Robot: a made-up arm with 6 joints.
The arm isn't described. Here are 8 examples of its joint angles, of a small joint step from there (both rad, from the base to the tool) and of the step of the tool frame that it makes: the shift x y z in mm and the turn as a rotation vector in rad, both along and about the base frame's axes.
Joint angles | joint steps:
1: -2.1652 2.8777 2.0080 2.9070 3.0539 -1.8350 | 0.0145 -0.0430 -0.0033 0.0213 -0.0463 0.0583
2: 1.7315 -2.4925 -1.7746 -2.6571 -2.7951 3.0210 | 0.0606 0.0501 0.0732 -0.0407 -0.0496 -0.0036
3: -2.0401 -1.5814 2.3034 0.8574 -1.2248 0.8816 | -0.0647 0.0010 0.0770 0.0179 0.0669 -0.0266
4: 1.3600 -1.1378 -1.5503 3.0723 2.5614 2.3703 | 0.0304 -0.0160 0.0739 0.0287 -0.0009 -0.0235
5: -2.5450 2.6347 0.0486 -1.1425 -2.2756 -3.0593 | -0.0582 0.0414 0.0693 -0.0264 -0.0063 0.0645
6: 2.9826 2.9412 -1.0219 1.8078 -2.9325 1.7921 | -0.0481 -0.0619 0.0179 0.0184 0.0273 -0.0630
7: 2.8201 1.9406 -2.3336 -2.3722 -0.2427 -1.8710 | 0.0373 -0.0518 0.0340 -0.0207 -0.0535 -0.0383
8: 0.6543 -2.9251 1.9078 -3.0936 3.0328 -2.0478 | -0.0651 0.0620 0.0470 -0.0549 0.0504 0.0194
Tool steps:
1: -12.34 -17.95 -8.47 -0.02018 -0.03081 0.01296
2: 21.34 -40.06 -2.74 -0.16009 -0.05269 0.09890
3: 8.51 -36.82 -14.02 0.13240 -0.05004 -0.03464
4: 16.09 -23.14 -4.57 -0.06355 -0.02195 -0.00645
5: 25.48 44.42 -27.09 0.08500 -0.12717 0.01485
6: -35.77 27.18 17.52 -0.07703 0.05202 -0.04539
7: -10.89 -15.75 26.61 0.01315 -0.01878 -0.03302
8: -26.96 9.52 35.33 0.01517 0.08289 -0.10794
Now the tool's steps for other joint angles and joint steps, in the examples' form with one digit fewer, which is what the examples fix.
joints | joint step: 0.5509 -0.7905 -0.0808 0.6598 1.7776 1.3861 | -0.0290 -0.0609 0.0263 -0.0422 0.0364 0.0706
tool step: -31.2 -1.4 -34.3 0.0386 0.0645 -0.0395
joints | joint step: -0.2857 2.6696 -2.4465 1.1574 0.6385 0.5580 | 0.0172 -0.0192 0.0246 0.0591 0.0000 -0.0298
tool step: 9.7 5.6 5.4 -0.0017 -0.0110 0.0530
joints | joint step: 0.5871 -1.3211 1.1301 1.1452 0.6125 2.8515 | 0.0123 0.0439 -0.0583 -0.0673 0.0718 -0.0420
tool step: 8.2 0.1 21.4 -0.0421 -0.0347 -0.1014
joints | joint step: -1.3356 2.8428 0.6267 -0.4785 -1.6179 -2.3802 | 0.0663 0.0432 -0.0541 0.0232 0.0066 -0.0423
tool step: 0.3 25.9 -8.3 -0.0355 0.0385 0.0554
